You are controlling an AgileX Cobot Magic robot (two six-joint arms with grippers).
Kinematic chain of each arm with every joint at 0, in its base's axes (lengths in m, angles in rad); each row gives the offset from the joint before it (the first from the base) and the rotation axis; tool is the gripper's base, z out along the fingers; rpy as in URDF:
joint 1: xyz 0 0 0.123 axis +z
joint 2: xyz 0 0 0 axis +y
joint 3: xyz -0.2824 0 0.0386 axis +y
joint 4: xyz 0.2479 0 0.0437 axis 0.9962 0 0.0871
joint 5: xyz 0 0 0 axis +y
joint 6: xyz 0.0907 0 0.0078 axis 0.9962 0 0.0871
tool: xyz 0 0 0 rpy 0 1.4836 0
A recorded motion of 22 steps. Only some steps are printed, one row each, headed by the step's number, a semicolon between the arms.
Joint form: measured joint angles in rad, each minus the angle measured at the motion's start. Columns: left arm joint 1, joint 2, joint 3, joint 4, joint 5, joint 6; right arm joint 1, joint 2, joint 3, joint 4, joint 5, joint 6.
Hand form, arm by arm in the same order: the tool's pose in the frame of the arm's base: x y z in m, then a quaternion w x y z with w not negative. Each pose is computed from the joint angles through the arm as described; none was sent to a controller.
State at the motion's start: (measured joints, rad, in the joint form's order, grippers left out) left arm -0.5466 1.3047 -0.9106 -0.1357 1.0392 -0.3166; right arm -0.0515 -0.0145 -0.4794 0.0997 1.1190 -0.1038
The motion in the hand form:
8: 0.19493 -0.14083 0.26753 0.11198 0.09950 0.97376 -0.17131; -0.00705 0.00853 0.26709 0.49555 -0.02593 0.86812 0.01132
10: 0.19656 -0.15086 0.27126 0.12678 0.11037 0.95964 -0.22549; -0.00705 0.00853 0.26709 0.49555 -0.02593 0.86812 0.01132
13: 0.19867 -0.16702 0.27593 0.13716 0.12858 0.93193 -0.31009; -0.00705 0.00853 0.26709 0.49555 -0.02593 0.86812 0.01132
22: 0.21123 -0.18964 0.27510 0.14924 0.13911 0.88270 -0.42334; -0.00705 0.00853 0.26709 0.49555 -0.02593 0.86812 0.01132
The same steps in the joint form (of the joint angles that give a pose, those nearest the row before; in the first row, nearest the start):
8: 0.0000 0.0000 -0.0008 -0.1285 -0.1148 0.0971; 0.0000 0.0000 0.0000 0.0000 0.0000 0.0000
10: 0.0000 0.0039 -0.0008 -0.2600 -0.1757 0.1975; 0.0000 0.0000 0.0000 0.0000 0.0000 0.0000
13: 0.0000 0.0233 -0.0009 -0.5075 -0.2338 0.3957; 0.0000 0.0000 0.0000 0.0000 0.0000 0.0000
22: 0.0101 0.0997 -0.0024 -0.9207 -0.2732 0.7453; 0.0000 0.0000 0.0000 0.0000 0.0000 0.0000

